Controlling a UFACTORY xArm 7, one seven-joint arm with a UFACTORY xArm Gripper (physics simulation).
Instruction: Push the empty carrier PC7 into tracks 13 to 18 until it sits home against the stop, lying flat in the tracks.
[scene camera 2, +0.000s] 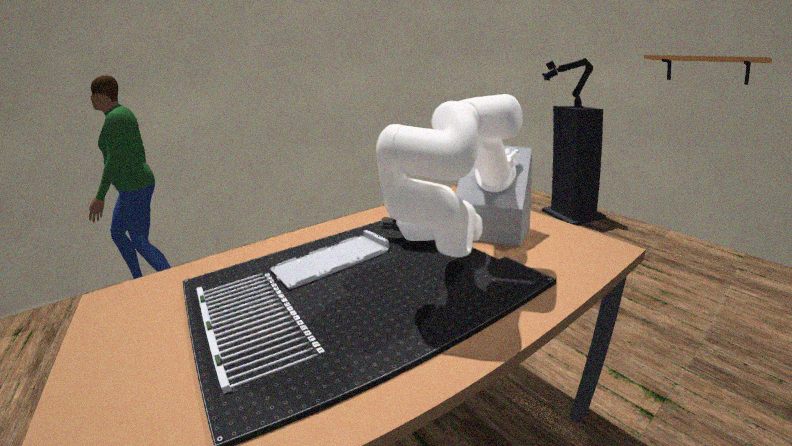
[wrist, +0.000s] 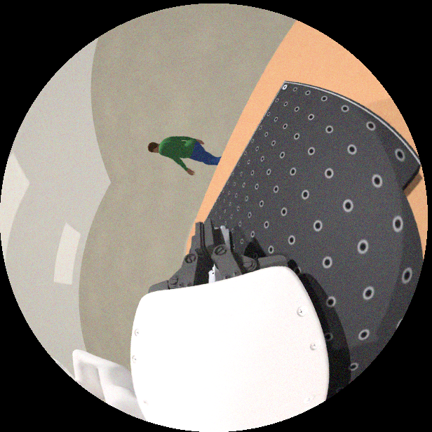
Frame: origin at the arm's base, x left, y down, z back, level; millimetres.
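Seen in the pictures: gripper, fingertip midpoint: (scene camera 2: 381, 222); arm's base, origin of the base link: (scene camera 2: 495, 173).
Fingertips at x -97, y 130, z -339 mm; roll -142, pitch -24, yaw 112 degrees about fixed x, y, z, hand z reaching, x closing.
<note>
Pixels of each thing's middle, then the offset from my fingertips to it. "*": a spot on its surface instead. Level surfaces: height alone.
- white carrier PC7, body centre: (scene camera 2: 329, 257) dx +99, dy +34, dz -178 mm
- black perforated board, its level: dy +49 mm
- white stop rail, surface spot: (scene camera 2: 212, 342) * dx +413, dy +33, dz -475 mm
- wooden table, its level: dy +62 mm
The white carrier PC7 (scene camera 2: 326, 261) lies on the black perforated board (scene camera 2: 376, 326) (wrist: 312, 210), its raised lip toward the robot. Its other end is beside the far end of the row of white track labels. The parallel tracks (scene camera 2: 274, 369) run from there to the white stop rail (scene camera 2: 212, 342); their numbers are too small to read. My gripper (scene camera 2: 389, 223) (wrist: 207, 230) is shut and empty, low by the board's far edge, beyond the lip end and apart from it. In the wrist view the fingers hide most of what lies ahead; a small white piece shows behind them.
The white arm (scene camera 2: 423, 166) bends low over the robot end of the board. Its grey base block (scene camera 2: 501, 221) stands on the wooden table (scene camera 2: 587, 265). A black pedestal (scene camera 2: 576, 160) with a small dark arm is behind. A person in green (scene camera 2: 124, 144) (wrist: 175, 147) is beyond the table.
</note>
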